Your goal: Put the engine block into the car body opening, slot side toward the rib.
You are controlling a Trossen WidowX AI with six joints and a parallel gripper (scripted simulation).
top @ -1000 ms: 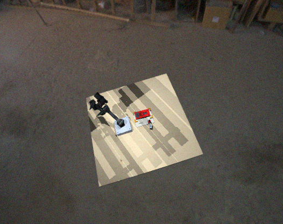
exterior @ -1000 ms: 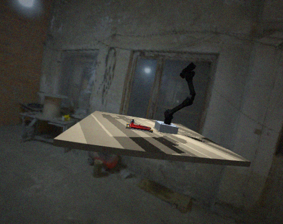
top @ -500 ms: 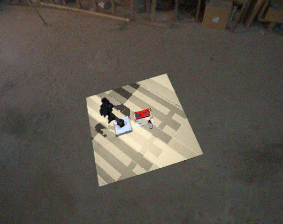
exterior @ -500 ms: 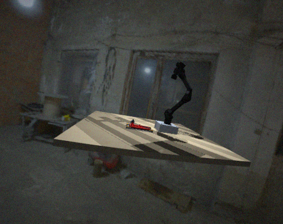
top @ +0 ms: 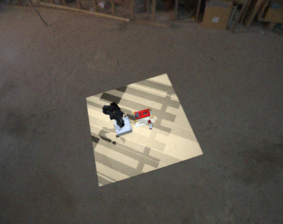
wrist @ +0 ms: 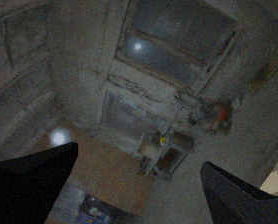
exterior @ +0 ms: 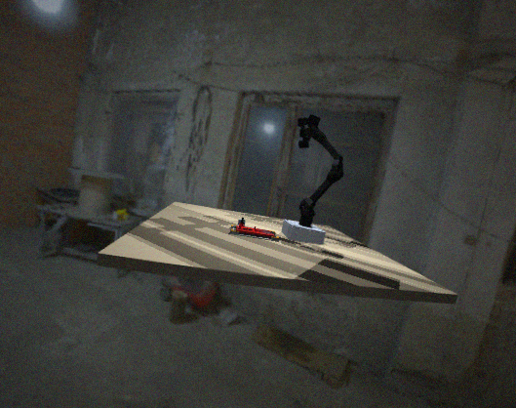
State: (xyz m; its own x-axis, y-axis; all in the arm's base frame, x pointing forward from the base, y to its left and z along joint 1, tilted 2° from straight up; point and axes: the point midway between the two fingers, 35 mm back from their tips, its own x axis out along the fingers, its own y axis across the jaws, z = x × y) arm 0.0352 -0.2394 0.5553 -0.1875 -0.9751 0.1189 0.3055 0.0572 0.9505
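Now: gripper tip 310 mm short of the engine block, 80 mm to the right of it and 620 mm above it.
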